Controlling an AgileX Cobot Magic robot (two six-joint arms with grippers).
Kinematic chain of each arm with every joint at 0, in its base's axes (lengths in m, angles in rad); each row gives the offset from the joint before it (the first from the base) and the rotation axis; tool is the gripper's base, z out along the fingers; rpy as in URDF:
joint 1: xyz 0 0 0.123 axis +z
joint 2: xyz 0 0 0 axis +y
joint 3: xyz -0.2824 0 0.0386 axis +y
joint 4: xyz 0.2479 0 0.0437 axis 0.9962 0 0.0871
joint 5: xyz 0 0 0 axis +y
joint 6: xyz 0.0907 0 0.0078 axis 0.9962 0 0.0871
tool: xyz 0 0 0 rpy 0 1.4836 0
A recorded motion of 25 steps. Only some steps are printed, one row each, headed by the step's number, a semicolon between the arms.
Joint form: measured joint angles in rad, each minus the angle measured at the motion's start. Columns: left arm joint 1, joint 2, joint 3, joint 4, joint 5, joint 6; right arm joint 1, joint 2, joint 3, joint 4, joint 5, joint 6.
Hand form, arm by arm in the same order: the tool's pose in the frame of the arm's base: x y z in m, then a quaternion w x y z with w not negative. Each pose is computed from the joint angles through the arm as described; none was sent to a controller.
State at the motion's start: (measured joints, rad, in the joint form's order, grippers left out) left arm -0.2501 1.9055 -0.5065 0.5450 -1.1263 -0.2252; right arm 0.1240 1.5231 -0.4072 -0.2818 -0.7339 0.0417
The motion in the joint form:
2: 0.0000 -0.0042 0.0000 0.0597 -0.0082 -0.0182; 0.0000 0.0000 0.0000 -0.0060 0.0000 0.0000
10: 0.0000 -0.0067 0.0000 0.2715 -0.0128 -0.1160; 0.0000 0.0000 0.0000 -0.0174 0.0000 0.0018
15: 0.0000 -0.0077 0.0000 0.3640 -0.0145 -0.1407; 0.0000 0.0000 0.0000 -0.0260 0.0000 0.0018
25: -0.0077 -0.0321 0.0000 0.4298 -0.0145 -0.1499; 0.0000 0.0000 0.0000 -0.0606 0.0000 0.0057
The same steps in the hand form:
2: 0.2695 -0.1172 0.1216 0.56486 0.27240 0.72995 -0.27186; 0.2541 0.0491 0.1756 0.58627 -0.17533 0.78844 0.06246
10: 0.2556 -0.1274 0.1197 0.51830 0.32748 0.71622 -0.33339; 0.2538 0.0497 0.1755 0.58568 -0.18020 0.78771 0.06349
15: 0.2489 -0.1309 0.1186 0.49770 0.35744 0.70689 -0.35332; 0.2536 0.0502 0.1754 0.58526 -0.18441 0.78701 0.06386
25: 0.2430 -0.1349 0.1240 0.49104 0.38689 0.69048 -0.36391; 0.2528 0.0521 0.1750 0.58333 -0.19977 0.78447 0.06649

